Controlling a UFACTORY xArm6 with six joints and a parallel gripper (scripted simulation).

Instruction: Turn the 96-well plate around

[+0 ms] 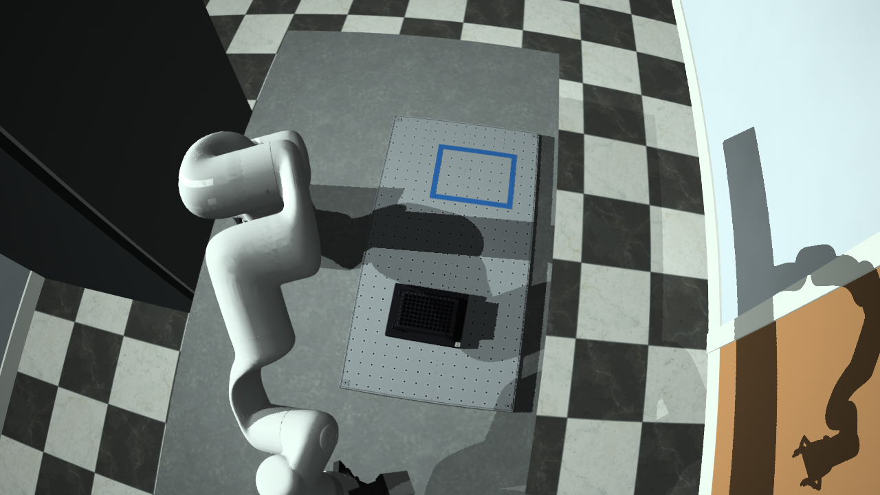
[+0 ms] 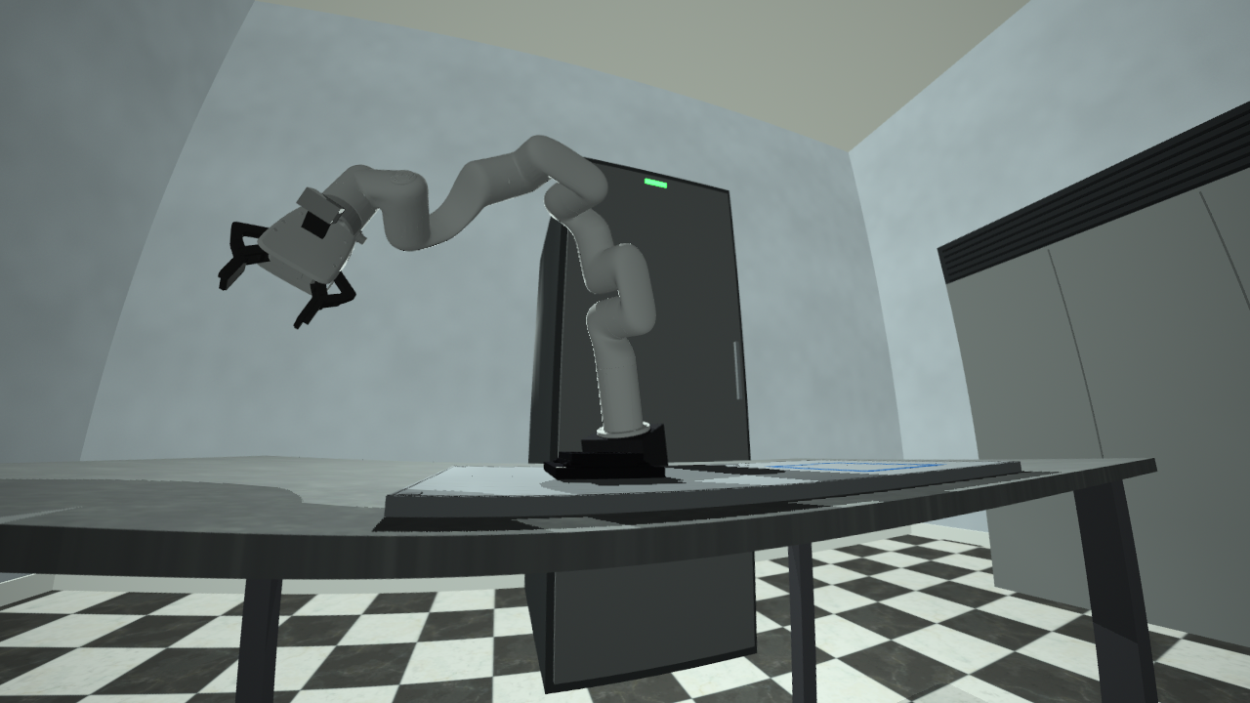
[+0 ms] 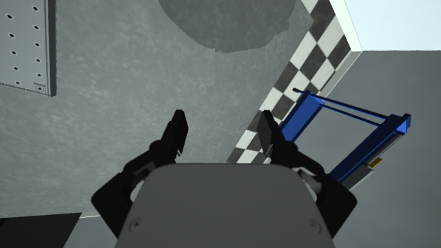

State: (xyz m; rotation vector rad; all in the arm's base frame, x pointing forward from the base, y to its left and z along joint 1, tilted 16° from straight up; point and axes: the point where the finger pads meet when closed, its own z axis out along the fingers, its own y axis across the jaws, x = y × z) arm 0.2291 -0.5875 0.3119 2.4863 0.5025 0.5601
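My gripper is now 42 cm to the right of the black 96-well plate, 18 cm above it and 11 cm short of it. The rest, counted from my hand: small white A1 mark (35 cm to the left, 19 cm below, 17 cm ahead); black plate nest N1 (42 cm to the left, 19 cm below, 11 cm ahead).
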